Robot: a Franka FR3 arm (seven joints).
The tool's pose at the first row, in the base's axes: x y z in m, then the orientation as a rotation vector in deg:
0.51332 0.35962 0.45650 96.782 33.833 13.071
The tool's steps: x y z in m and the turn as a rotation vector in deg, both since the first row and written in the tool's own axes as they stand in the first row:
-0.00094 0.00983 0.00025 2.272 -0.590 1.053
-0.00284 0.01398 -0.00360 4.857 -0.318 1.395
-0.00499 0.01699 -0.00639 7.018 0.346 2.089
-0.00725 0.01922 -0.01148 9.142 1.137 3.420
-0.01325 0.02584 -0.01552 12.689 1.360 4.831
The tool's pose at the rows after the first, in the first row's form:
0.51514 0.35796 0.46607 99.333 32.965 12.723
0.51279 0.35991 0.47120 101.934 33.387 12.514
0.51044 0.36094 0.47506 104.234 33.718 13.013
0.50673 0.36396 0.47867 106.702 33.584 14.103
0.50144 0.36378 0.48693 110.585 33.194 14.368

